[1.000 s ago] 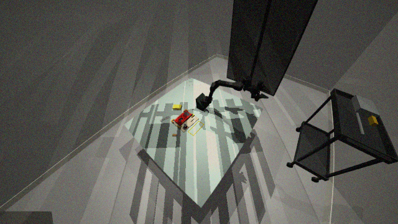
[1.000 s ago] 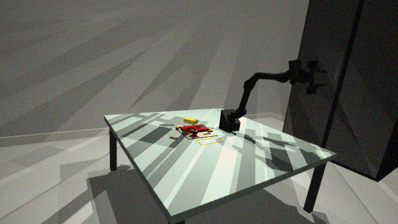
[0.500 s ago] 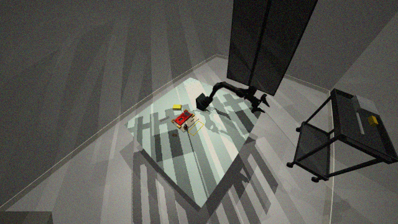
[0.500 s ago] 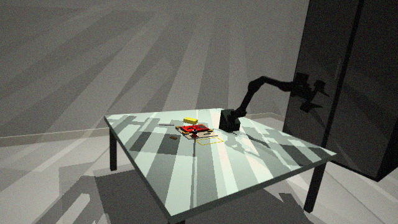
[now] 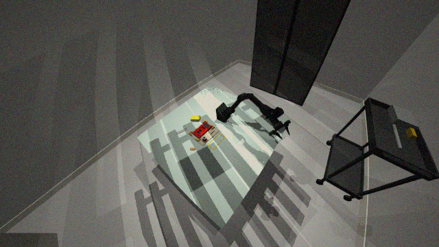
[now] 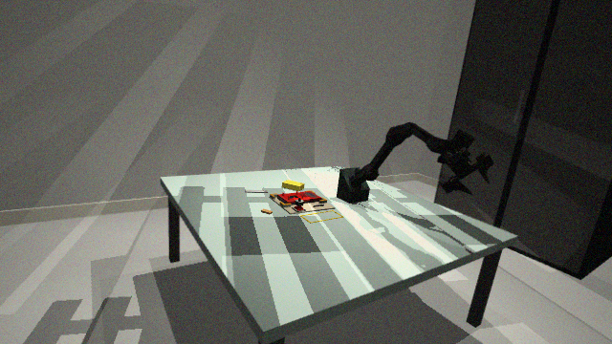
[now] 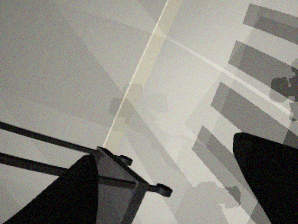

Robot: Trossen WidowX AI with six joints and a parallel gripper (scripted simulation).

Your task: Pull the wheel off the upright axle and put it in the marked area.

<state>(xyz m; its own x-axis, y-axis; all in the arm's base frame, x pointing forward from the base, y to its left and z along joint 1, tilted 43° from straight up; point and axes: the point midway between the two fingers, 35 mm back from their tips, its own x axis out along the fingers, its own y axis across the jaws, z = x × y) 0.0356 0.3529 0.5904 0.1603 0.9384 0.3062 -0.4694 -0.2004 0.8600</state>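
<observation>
Right now my gripper tip is 62 cm to the left of the wheel, 34 cm short of it and 25 cm above it. The rest, counted from my gripper tip: yellow block 94 cm to the right, 28 cm below, 22 cm ahead; dark axle 62 cm to the right, 34 cm ahead, 26 cm below; brown piece 63 cm to the right, 50 cm ahead, 29 cm below.
</observation>
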